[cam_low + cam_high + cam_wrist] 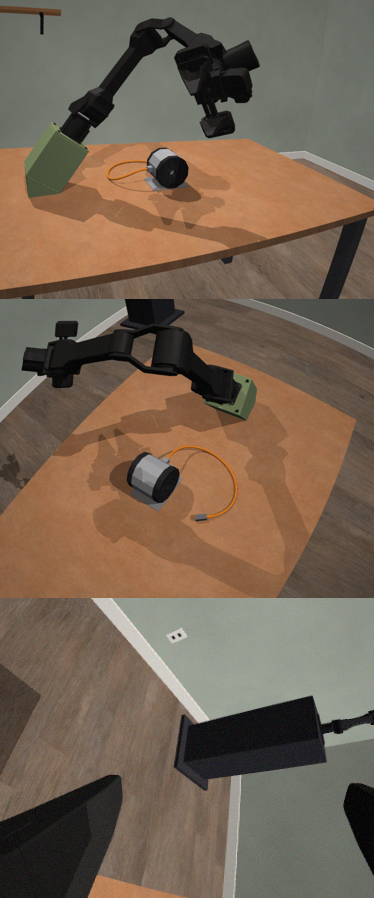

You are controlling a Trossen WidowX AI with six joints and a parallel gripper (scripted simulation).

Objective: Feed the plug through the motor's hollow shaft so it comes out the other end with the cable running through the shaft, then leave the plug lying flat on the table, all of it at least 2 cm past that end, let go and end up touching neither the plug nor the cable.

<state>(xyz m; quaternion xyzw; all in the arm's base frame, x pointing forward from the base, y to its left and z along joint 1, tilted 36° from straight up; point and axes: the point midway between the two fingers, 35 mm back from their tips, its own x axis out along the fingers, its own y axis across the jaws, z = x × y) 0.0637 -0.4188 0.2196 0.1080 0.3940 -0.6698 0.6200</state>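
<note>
Right now the grey plug is 500 mm to the left of my hand, 300 mm below it and 110 mm ahead of it.
</note>
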